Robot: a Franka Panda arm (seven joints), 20 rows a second.
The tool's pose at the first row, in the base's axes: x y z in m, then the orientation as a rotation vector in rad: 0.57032, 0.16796, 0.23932, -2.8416, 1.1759, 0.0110
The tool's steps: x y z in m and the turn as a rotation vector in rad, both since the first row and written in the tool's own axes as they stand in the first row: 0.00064, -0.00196, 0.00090, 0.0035, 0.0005, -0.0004; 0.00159, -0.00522, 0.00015, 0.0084, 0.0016, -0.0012; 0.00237, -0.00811, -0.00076, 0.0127, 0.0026, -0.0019; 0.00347, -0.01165, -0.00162, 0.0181, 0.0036, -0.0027; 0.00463, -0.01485, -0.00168, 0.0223, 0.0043, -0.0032; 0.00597, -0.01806, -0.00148, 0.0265, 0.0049, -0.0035
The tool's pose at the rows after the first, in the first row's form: 0.57217, 0.16895, 0.23852, -2.8390, 1.1743, 0.0082; 0.57513, 0.17053, 0.23942, -2.8356, 1.1717, 0.0037; 0.57771, 0.17196, 0.24048, -2.8326, 1.1695, -0.0003; 0.58097, 0.17363, 0.24151, -2.8288, 1.1668, -0.0049; 0.58405, 0.17507, 0.24172, -2.8257, 1.1648, -0.0083; 0.58727, 0.17640, 0.24166, -2.8224, 1.1631, -0.0116
